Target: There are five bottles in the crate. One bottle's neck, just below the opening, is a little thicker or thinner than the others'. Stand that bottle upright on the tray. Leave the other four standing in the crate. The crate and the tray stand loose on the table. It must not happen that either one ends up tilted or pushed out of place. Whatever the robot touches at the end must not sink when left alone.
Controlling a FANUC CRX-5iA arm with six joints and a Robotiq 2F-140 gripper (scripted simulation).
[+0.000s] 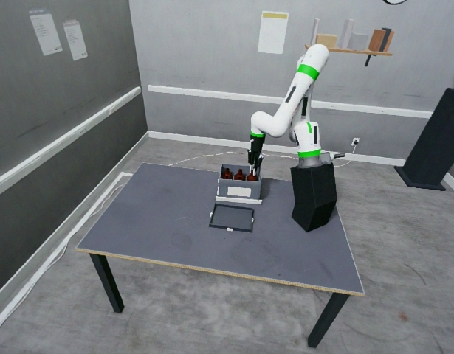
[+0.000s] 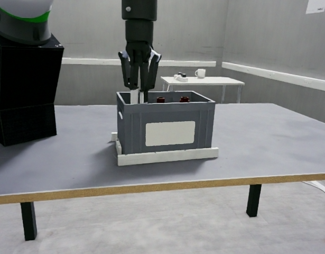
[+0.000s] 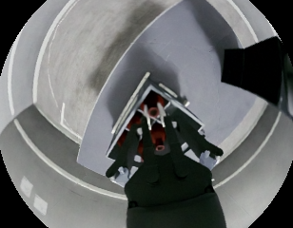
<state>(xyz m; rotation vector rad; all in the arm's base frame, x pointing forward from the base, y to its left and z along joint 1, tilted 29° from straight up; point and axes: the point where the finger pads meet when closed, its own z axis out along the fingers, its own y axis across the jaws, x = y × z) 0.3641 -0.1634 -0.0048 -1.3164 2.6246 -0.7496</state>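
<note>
My hand is 90 mm above the grey crate, 80 mm short of it and 50 mm to the right of it. Also, from my hand: dark tray (310 mm to the left, 160 mm below, 100 mm ahead).
</note>
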